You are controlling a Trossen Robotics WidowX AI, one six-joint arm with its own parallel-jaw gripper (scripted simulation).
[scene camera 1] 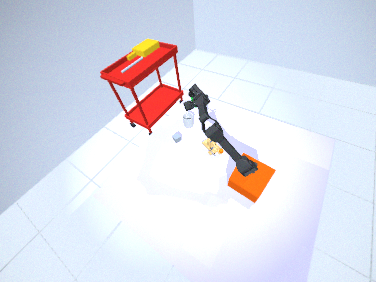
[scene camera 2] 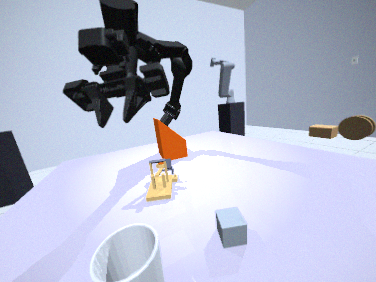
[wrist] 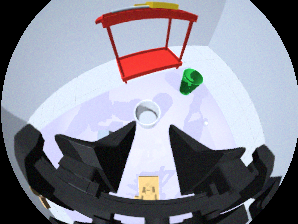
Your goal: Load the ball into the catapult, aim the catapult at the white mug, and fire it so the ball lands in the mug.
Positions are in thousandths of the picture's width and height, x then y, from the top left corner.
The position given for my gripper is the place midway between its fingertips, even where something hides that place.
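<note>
I can see my gripper (scene camera 2: 302, 441), which also appears at (wrist: 515, 560). There is a wooden catapult (scene camera 2: 427, 668) in the scene as well, and I can see a grey cube (scene camera 2: 618, 810).
</note>
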